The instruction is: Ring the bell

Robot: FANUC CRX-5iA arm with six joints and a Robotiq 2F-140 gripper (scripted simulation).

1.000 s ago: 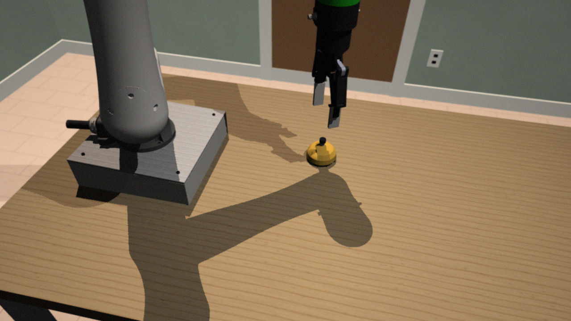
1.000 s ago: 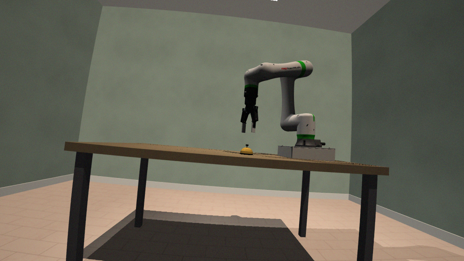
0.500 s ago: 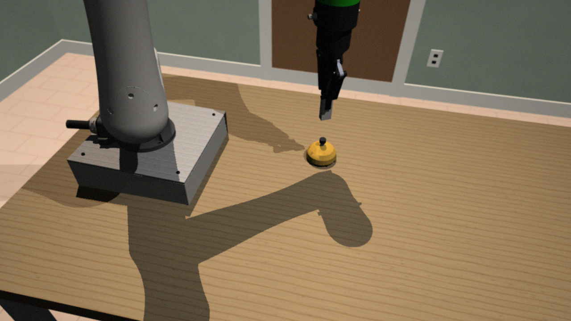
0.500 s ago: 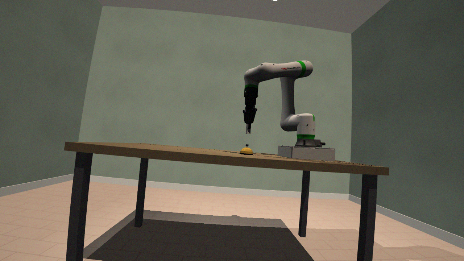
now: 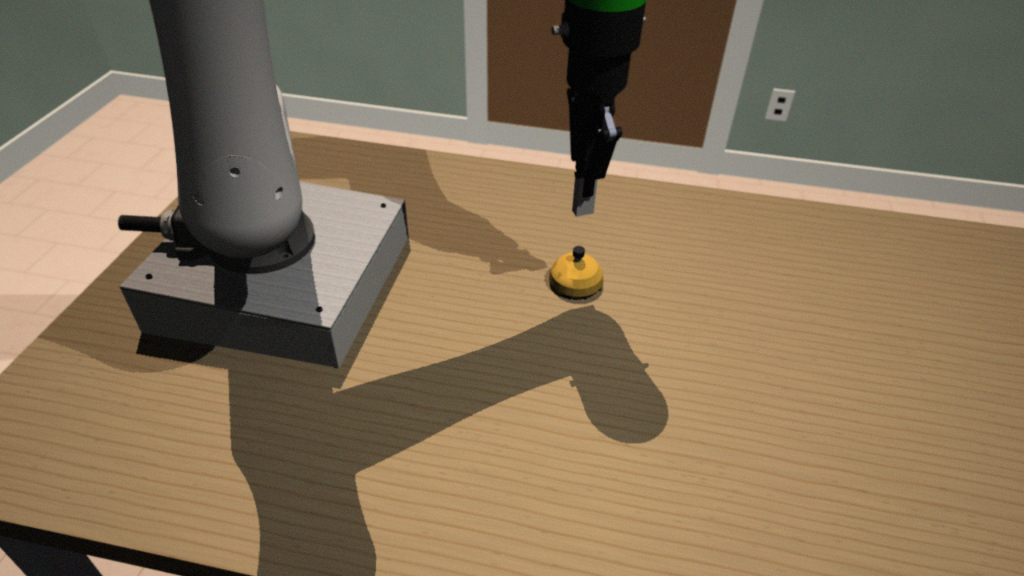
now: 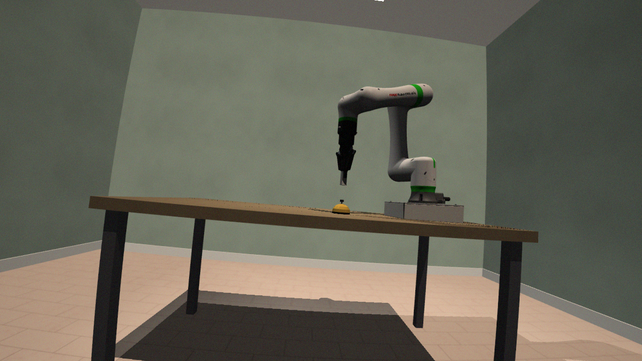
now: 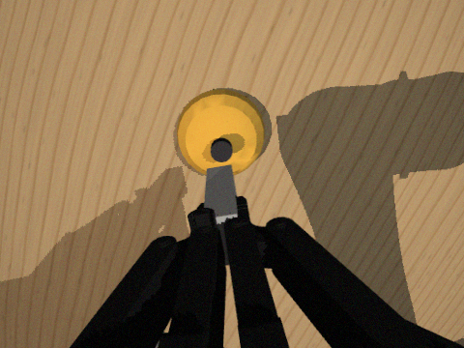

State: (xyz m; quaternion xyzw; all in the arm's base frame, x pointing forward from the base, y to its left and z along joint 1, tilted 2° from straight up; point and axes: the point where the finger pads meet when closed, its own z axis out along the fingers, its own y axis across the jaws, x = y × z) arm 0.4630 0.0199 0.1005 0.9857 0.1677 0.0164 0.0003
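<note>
My gripper is now 11 cm above the black button. The rest, counted from my hand: yellow dome bell: 13 cm below.
</note>
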